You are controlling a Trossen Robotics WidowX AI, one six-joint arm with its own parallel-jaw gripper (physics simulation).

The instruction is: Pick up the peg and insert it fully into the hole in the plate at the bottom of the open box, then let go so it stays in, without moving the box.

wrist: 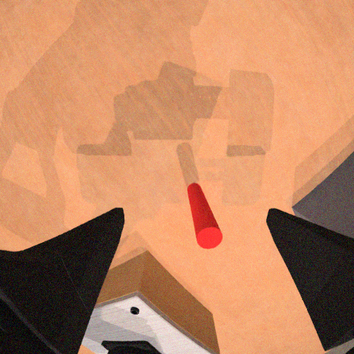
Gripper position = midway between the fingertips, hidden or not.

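Observation:
My gripper (pixel 197 215), visible. Red peg (pixel 208 235), likewise.

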